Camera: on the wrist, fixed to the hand. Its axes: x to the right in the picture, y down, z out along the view.
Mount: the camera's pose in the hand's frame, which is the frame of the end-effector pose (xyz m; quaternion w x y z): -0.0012 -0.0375 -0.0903 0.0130 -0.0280 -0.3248 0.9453
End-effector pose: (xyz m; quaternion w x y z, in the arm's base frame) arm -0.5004 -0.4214 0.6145 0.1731 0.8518 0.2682 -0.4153
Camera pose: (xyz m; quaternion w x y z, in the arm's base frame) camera -0.4680 -0.3452 0.6665 0.5058 0.1249 -0.8463 -0.1109
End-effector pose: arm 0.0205 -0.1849 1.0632 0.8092 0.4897 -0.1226 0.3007
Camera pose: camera 0.0336 -0.1199 0.9914 0.2998 0.0345 0.7357 -0.6063
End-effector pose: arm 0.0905 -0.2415 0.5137 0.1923 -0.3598 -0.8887 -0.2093
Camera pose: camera 0.0816 -0.3128 0.5801 0.0984 0.9181 -0.2720 -0.2710
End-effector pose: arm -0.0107 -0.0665 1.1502 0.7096 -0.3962 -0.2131 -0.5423
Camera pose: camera -0.0578 -0.1411 1.1080 0.4415 -0.4026 0.1565 0.7864
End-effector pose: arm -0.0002 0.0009 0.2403 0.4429 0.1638 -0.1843 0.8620
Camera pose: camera 0.0206 0.0621 0.1669 0.8643 -0.0955 0.3252 -0.3715
